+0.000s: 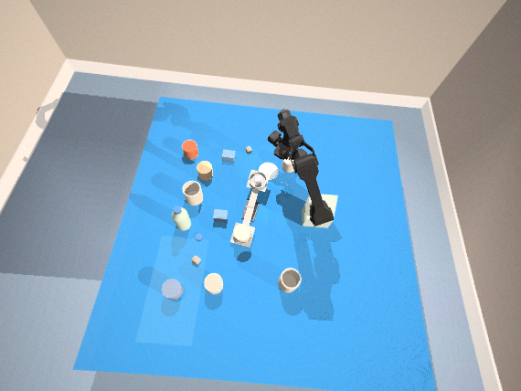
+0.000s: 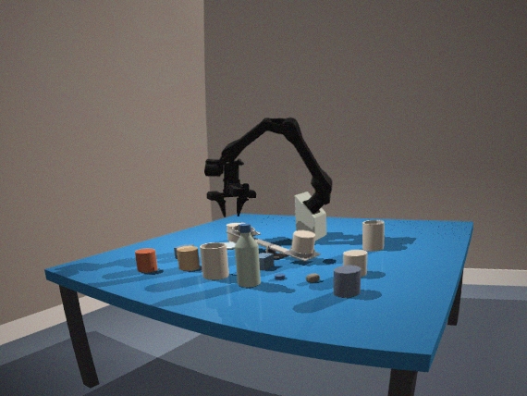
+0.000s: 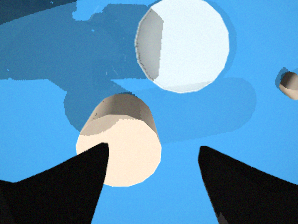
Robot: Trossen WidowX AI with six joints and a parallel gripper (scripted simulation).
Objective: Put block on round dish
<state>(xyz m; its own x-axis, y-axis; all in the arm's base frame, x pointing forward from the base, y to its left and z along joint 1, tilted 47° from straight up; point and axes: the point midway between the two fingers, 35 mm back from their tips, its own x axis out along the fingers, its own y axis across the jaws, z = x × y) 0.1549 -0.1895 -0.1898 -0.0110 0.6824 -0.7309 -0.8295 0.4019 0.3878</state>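
The pale round dish is 10 cm below my gripper tip, 7 cm ahead of it and 3 cm to the left of it. Also, from my gripper tip: balance (25 cm to the left, 14 cm ahead, 8 cm below); then tan cylinder (38 cm ahead, 7 cm to the left, 7 cm below); then balance beam (25 cm to the left, 14 cm ahead, 6 cm below).
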